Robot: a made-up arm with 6 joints. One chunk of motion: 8 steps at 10 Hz.
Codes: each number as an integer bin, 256 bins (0 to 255) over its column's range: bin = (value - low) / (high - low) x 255, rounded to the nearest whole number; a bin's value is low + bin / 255 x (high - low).
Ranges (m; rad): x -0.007..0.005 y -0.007..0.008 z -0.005..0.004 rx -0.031..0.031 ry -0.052..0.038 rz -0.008..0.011
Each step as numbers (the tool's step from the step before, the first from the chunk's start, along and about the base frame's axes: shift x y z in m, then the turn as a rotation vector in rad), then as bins.
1 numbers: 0.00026 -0.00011 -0.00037 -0.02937 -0.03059 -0.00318
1 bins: 154 117 131 7 61 65
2 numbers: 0.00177 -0.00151 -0.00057 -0.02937 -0.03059 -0.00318
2 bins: 186 93 126 7 61 65
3 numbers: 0.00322 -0.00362 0.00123 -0.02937 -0.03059 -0.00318
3 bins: 217 57 177 7 61 65
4 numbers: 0.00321 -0.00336 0.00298 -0.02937 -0.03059 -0.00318
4 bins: 217 62 226 7 61 65
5 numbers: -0.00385 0.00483 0.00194 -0.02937 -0.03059 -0.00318
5 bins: 67 201 197 7 61 65
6 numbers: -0.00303 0.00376 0.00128 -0.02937 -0.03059 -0.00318
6 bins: 84 183 178 7 61 65
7 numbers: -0.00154 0.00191 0.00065 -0.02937 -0.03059 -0.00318
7 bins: 116 151 160 7 61 65
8 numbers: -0.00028 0.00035 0.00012 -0.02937 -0.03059 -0.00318
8 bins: 143 125 145 7 61 65
